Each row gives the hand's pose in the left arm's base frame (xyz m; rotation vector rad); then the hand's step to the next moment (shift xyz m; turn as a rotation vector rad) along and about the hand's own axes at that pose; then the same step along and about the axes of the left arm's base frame.
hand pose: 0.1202 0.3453 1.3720 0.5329 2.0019 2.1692
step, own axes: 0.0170 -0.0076 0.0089 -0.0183 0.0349 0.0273
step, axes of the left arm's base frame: -0.0137 0.0149 -0.0043 0.0312 0.0157 0.0328
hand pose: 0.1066 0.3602 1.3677 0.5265 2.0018 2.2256
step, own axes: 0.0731 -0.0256 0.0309 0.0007 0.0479 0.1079
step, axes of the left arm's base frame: -0.0624 0.0546 -0.0092 0.0412 0.0959 0.0551
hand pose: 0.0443 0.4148 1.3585 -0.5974 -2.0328 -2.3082
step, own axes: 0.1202 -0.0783 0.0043 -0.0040 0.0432 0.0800
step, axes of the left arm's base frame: -0.1301 0.0455 -0.0399 0.0367 0.0688 0.0469
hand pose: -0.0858 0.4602 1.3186 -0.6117 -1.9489 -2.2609
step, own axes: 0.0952 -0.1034 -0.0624 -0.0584 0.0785 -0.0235
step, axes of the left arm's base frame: -0.1356 -0.0240 -0.0684 0.0735 -0.0476 0.0495
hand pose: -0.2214 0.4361 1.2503 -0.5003 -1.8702 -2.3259
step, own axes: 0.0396 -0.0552 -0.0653 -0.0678 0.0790 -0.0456
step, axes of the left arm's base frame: -0.0652 -0.0457 -0.0504 0.0784 -0.0702 0.0429
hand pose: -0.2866 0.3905 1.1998 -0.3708 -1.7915 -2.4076
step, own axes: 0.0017 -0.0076 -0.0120 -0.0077 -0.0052 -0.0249
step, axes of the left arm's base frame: -0.0049 -0.0091 -0.0098 0.0031 -0.0226 -0.0136
